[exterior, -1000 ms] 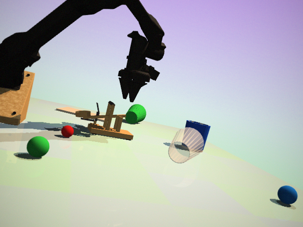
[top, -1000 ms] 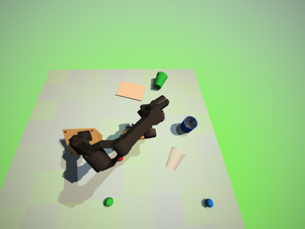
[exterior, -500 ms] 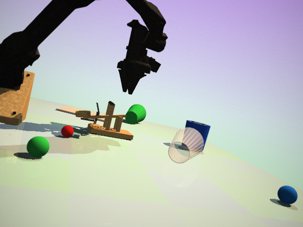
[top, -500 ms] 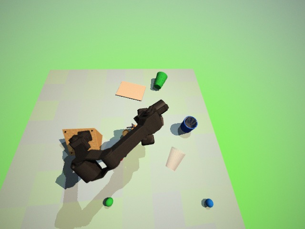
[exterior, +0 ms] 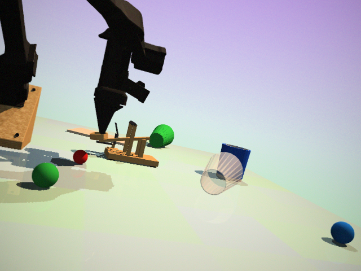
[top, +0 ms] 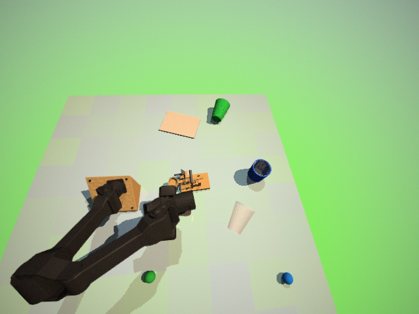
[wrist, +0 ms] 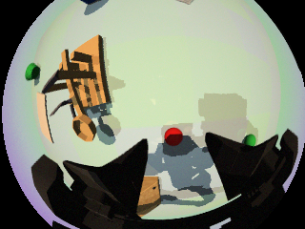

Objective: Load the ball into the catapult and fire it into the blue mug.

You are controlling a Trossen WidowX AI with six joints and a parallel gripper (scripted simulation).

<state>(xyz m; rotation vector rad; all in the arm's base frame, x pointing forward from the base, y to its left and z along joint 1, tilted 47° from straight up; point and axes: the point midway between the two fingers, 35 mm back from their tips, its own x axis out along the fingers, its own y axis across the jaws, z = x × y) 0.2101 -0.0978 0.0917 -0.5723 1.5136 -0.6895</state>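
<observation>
My gripper tip is 30 mm past the red ball and 70 mm above it. The rest, counted from my gripper tip: wooden catapult 80 mm ahead, 160 mm to the left, 30 mm below; then catapult frame 100 mm ahead, 140 mm to the left; then green ball 90 mm behind, 210 mm to the right, 60 mm below.
</observation>
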